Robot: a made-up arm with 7 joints.
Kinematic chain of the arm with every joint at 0, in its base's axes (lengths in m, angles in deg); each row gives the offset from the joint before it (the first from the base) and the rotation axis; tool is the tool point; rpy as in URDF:
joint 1: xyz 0 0 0 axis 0.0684 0.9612 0.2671
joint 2: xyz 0 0.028 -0.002 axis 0.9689 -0.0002 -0.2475
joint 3: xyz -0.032 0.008 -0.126 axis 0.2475 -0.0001 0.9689
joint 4: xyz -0.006 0 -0.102 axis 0.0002 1 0
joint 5: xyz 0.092 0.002 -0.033 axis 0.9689 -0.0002 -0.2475
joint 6: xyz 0.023 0 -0.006 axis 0.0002 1 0
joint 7: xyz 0.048 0 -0.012 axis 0.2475 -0.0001 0.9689
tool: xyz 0 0 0 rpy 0 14.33 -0.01
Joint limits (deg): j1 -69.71..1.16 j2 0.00..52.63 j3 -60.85..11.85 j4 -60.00..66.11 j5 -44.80..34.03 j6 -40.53..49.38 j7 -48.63..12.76
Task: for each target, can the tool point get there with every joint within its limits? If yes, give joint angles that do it. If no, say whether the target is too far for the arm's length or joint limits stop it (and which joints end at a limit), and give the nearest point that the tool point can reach.
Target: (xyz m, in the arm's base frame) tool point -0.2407 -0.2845 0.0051
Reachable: no: joint limits stop it (at a limit: joint 1, joint 2, joint 3, joint 4, joint 5, joint 6) | nearest point 0.0090 -0.0868 -0.1241 | short by 0.344 m
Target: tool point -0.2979 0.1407 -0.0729
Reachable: no: joint limits stop it (at a limit: joint 1, joint 2, joint 3, joint 4, joint 5, joint 6) | nearest point -0.0034 0.0510 -0.1141 | short by 0.311 m
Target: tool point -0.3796 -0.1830 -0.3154
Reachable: no: too far | nearest point -0.1000 -0.0185 -0.3740 | short by 0.330 m
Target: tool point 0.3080 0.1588 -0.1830
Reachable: yes | joints -45.46 36.45 -13.86 37.88 -0.90 8.36 4.92
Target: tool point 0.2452 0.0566 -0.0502
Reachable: yes | joints -48.28 45.36 -27.16 -31.01 27.25 29.41 -7.24
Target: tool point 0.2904 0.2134 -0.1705
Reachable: yes | joints -44.76 40.70 1.65 37.80 -19.66 36.27 -27.00
